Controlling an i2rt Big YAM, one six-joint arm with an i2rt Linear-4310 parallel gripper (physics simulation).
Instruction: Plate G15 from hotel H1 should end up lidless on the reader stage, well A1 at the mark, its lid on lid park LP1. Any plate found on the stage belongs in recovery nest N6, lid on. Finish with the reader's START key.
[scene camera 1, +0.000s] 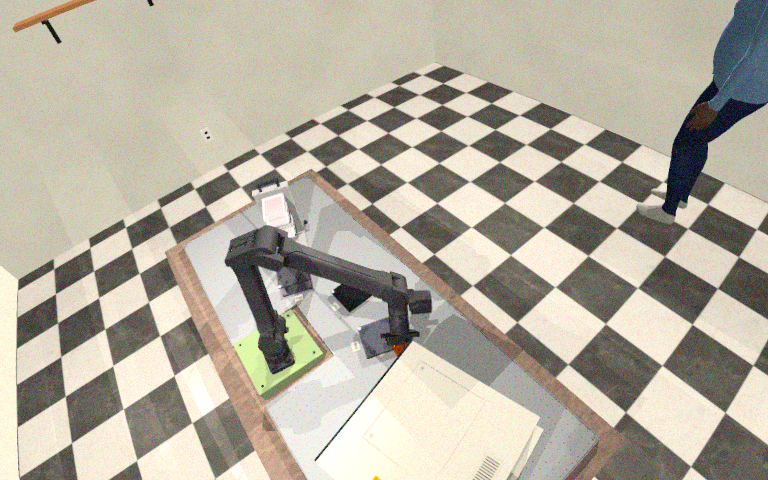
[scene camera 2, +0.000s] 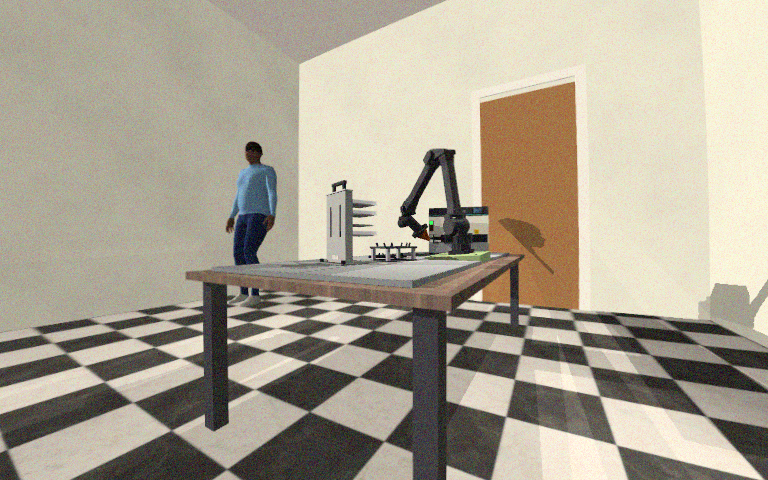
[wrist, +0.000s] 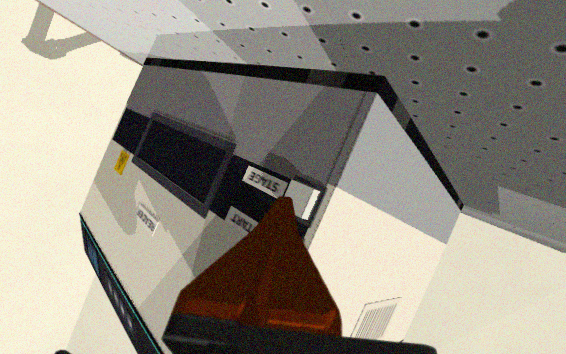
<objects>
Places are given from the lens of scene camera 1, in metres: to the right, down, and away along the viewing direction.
my gripper (scene camera 1: 402, 366): 0.05, 0.37, 1.13
dark nest (scene camera 1: 373, 345): -0.04, 0.35, 1.27
</objects>
